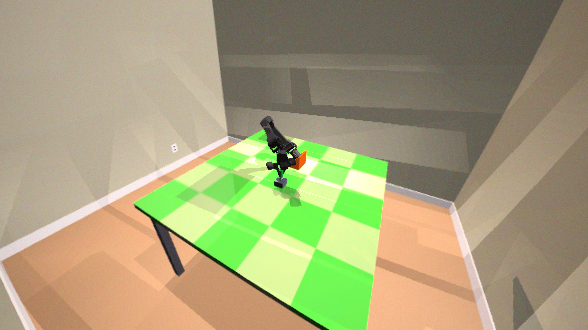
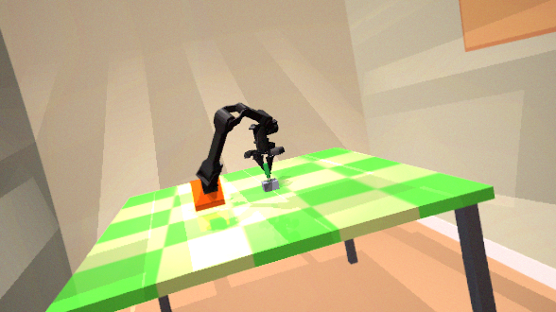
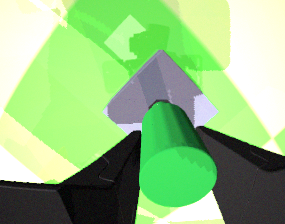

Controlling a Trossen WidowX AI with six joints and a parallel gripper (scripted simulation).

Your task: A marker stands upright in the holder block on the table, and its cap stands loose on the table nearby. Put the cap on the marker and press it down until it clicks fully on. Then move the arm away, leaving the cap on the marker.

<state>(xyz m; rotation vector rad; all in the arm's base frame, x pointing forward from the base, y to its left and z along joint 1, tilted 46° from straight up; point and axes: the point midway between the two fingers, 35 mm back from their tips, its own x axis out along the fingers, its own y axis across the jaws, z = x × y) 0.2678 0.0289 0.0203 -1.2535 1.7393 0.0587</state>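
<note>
Now: gripper tip 7 cm above the grey holder block. Also, from my gripper tip: green cap 1 cm above.
</note>
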